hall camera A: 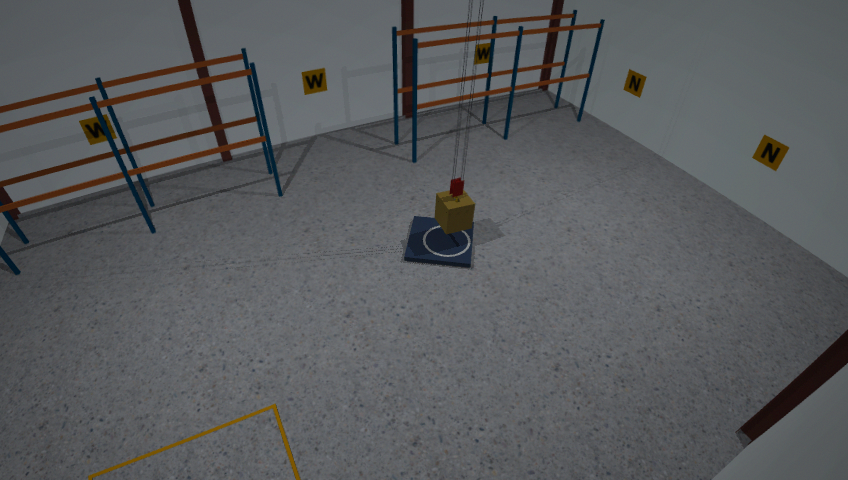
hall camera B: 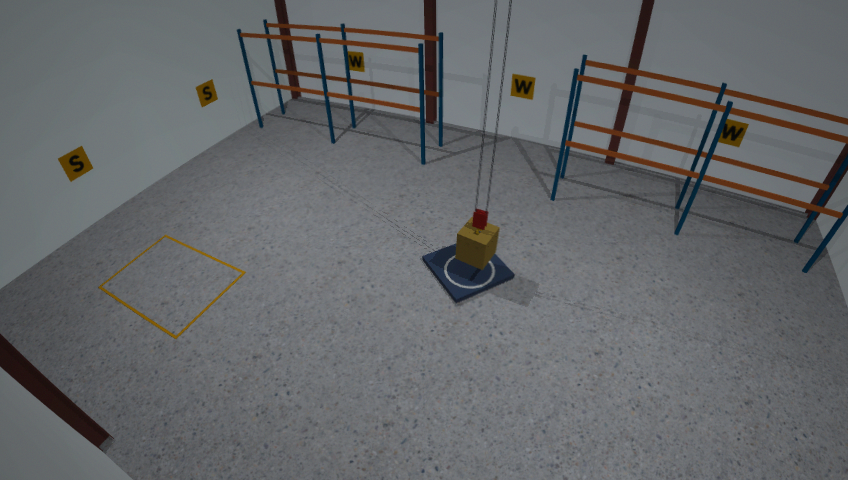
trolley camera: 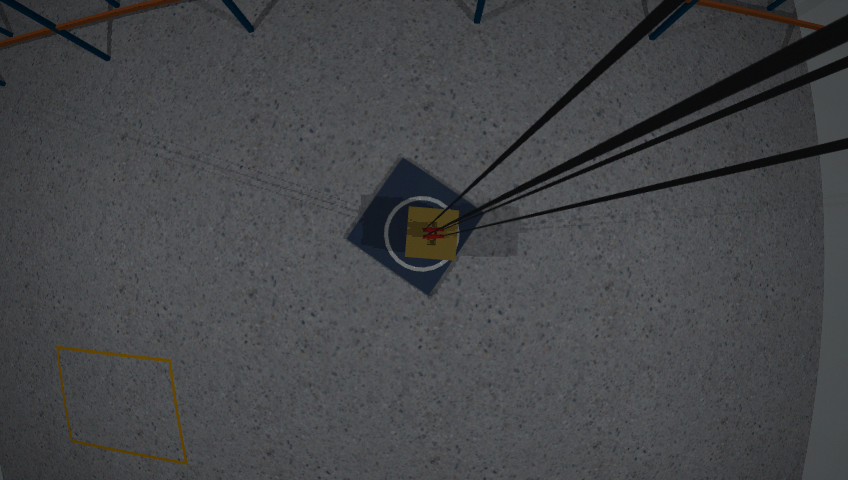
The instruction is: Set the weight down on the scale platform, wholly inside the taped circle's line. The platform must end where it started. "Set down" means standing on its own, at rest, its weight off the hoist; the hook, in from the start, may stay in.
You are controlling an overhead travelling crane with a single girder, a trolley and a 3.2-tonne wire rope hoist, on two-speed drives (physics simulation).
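Observation:
The weight, a yellow block, hangs upright a little above the dark blue scale platform; its shadows lie apart from it. The red hook block is right on top of the weight, on wire ropes, and holds it; the hook itself is too small to make out. In the trolley view the weight covers the right part of the white taped circle, and its right corners reach over the line.
One blue and orange rack and a second rack stand along the W wall. A yellow rectangle outline is marked on the floor, away from the platform.

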